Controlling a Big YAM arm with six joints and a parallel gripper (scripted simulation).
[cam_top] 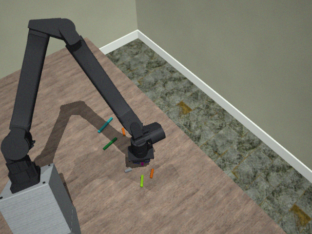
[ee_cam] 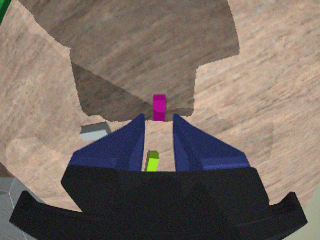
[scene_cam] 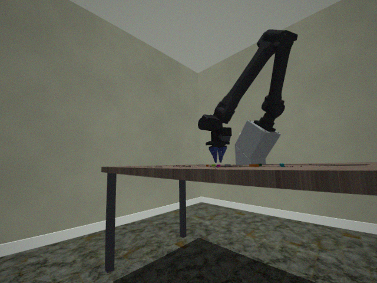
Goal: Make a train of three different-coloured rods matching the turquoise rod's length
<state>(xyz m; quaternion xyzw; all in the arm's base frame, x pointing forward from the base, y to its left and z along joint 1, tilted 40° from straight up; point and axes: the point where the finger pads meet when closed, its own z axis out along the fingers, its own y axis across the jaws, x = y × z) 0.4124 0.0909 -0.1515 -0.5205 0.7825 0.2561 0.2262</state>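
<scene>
The magenta rod lies 20 mm below my hand. Round my hand: lime rod: 70 mm to the right, 40 mm behind, 20 mm below; grey rod: 70 mm behind, 20 mm below; green rod: 160 mm to the left, 90 mm behind, 20 mm below.
</scene>
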